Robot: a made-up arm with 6 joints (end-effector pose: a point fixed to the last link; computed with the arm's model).
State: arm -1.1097 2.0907 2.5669 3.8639 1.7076 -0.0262
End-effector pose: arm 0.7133 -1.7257 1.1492 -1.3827 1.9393 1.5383
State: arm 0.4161 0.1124 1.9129 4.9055 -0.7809 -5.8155
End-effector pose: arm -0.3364 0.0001 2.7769 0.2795 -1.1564 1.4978
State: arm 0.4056 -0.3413 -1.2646 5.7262 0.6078 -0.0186
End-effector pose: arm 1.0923 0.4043 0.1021 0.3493 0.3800 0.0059
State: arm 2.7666 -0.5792 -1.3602 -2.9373 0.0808 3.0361
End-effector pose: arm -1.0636 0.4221 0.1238 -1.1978 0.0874 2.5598
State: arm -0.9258 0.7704 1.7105 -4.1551 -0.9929 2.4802
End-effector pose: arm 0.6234 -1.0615 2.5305 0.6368 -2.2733 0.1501
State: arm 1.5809 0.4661 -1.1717 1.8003 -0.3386 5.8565
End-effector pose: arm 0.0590 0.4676 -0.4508 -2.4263 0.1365 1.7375
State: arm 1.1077 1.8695 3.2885 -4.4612 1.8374 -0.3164
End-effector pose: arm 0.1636 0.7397 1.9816 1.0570 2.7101 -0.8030
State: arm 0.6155 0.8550 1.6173 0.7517 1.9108 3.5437
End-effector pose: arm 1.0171 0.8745 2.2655 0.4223 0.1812 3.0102
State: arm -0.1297 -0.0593 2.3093 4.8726 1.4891 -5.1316
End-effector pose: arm -1.1044 -0.0514 2.1368 1.7517 -2.3501 -0.4851
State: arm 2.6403 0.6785 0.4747 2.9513 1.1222 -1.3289
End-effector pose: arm -1.7619 0.9272 0.8336 1.2245 1.1934 -1.7041
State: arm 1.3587 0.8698 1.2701 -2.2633 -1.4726 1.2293
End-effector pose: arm 0.2299 1.7844 1.9263 1.0225 -0.1431 2.9245
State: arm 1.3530 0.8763 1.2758 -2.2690 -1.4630 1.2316
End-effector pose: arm 0.2418 1.7871 1.9241 1.0312 -0.1434 2.9081
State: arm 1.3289 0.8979 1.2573 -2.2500 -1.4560 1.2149
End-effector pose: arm 0.2929 1.8229 1.8623 1.0065 -0.0687 2.8730
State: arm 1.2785 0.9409 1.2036 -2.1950 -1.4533 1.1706
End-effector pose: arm 0.4036 1.8922 1.7087 0.9414 0.1114 2.8025
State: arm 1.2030 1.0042 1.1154 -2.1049 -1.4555 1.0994
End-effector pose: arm 0.5740 1.9582 1.4542 0.8560 0.3883 2.6789
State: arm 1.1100 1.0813 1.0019 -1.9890 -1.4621 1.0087
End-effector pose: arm 0.7774 1.9685 1.1180 0.7803 0.7256 2.4945
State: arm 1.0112 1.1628 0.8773 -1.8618 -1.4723 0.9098
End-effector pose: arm 0.9642 1.8931 0.7483 0.7350 1.0748 2.2636
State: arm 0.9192 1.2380 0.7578 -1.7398 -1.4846 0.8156
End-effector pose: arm 1.0912 1.7497 0.4081 0.7214 1.3895 2.0210
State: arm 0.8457 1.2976 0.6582 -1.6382 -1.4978 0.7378
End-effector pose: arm 1.1482 1.5913 0.1469 0.7267 1.6375 1.8100
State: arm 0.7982 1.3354 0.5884 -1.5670 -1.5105 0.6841
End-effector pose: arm 1.1581 1.4699 -0.0161 0.7344 1.8042 1.6641
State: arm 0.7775 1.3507 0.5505 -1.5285 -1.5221 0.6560
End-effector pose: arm 1.1505 1.4084 -0.0902 0.7352 1.8923 1.5949
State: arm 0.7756 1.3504 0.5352 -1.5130 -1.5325 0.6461
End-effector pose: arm 1.1406 1.3937 -0.1077 0.7281 1.9272 1.5818
